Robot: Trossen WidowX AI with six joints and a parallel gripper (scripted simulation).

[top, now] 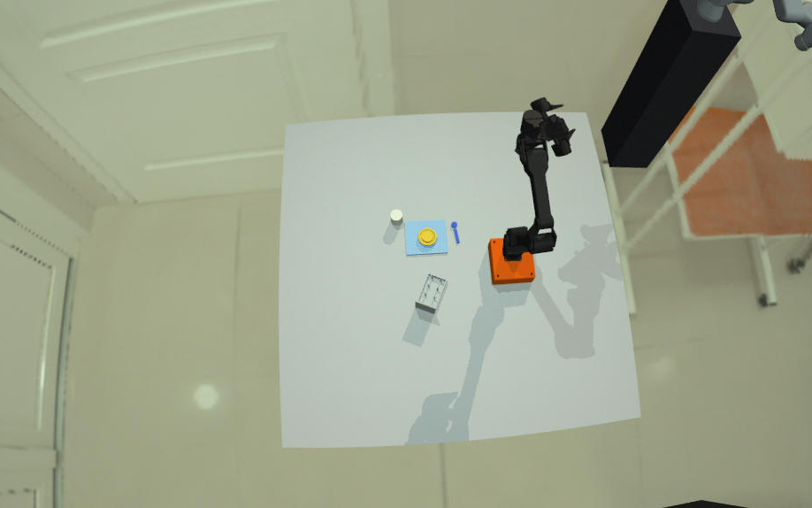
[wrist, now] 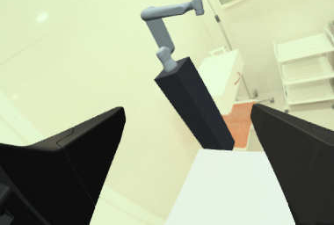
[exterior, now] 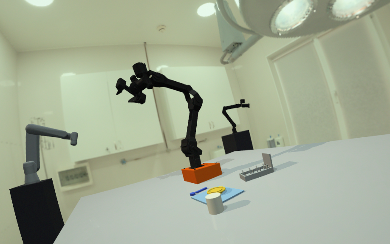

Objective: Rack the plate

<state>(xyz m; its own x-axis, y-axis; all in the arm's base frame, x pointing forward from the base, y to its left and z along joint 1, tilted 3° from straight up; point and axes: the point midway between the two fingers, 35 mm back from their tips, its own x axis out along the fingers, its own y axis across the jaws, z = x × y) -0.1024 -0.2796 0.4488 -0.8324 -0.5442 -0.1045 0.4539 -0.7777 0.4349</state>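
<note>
The yellow plate lies 51 cm below my gripper tip, 44 cm ahead of it and 19 cm to the left of it. From my gripper tip the other things lie so: white cup (55 cm ahead, 50 cm below, 11 cm to the left); dish rack (50 cm below, 44 cm ahead, 40 cm to the left).
</note>
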